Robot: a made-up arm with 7 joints.
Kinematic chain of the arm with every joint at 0, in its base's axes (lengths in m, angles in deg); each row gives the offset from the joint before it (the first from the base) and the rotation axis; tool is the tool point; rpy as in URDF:
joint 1: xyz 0 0 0.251 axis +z
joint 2: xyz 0 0 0 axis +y
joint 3: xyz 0 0 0.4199 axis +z
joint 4: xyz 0.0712 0 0 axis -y
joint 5: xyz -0.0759 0 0.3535 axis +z
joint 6: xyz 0 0 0 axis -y
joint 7: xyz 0.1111 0 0 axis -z
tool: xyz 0 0 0 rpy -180 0 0
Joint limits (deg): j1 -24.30..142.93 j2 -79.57..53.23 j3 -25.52..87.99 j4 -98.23..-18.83 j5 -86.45..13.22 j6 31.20..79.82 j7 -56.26..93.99
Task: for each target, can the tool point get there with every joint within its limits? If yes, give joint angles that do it. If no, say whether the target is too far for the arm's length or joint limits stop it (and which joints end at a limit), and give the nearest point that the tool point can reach.
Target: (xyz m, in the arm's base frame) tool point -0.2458 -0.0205 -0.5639
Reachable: no: joint limits stop it (at a limit: joint 1, joint 2, joint 4) | nearest point -0.5025 0.2536 0.0827 | short by 0.748 m
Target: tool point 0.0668 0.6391 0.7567
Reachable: yes | joints 77.72 24.04 23.12 -52.68 -76.70 39.73 75.88
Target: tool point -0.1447 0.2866 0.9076
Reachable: yes | joints 31.56 -37.17 41.48 -87.16 -73.03 69.54 33.33
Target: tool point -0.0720 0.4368 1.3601
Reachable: no: too far | nearest point -0.0540 0.3273 1.0822 | short by 0.299 m
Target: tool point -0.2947 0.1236 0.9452
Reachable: yes | joints 16.71 -53.01 30.83 -63.09 -24.26 42.42 32.97
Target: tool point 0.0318 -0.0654 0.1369
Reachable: no: joint limits stop it (at a limit: joint 1, joint 2, joint 4, joint 6) | nearest point 0.4245 -0.3737 0.0990 | short by 0.501 m
